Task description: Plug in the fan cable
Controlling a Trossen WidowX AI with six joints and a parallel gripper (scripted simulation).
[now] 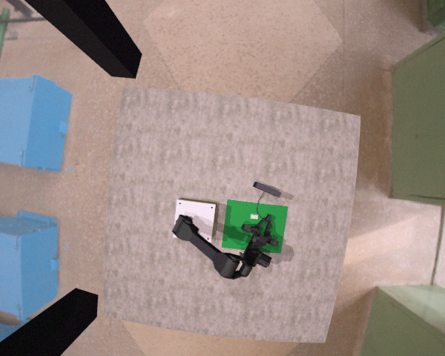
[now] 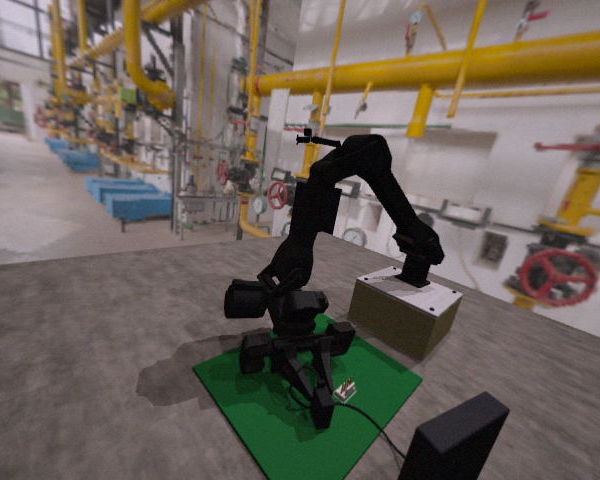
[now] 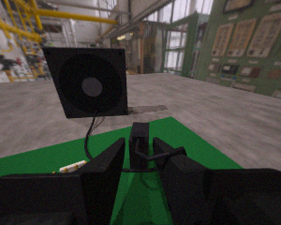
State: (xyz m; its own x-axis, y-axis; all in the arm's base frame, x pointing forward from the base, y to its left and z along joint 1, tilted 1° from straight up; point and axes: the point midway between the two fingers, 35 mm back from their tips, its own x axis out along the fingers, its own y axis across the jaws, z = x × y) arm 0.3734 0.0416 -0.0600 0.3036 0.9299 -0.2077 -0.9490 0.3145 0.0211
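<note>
My gripper tip is now 1 cm above the black fan plug. Also, from my gripper tip: black fan 13 cm to the left, 4 cm behind, 3 cm above; then green board 6 cm to the right, 5 cm below, 5 cm behind; then four-pin header 6 cm behind, 3 cm below.
</note>
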